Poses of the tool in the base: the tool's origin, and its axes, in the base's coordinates. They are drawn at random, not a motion.
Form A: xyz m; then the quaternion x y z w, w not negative.
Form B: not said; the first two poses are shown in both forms.
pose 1, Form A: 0.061 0.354 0.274 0.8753 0.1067 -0.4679 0.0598
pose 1, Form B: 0.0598 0.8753 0.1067 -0.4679 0.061 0.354 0.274
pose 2, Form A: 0.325 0.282 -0.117 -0.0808 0.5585 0.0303 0.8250
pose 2, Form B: 0.8250 -0.0808 0.5585 0.0303 0.325 0.282 -0.117
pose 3, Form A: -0.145 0.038 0.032 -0.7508 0.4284 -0.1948 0.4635
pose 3, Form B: 0.4635 -0.7508 0.4284 -0.1948 -0.145 0.038 0.032
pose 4, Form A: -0.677 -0.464 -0.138 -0.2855 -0.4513 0.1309 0.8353
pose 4, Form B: 0.8353 -0.2855 -0.4513 0.1309 -0.677 -0.464 -0.138
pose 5, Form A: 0.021 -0.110 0.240 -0.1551 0.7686 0.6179 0.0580
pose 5, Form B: 0.0580 -0.1551 0.7686 0.6179 0.021 -0.110 0.240
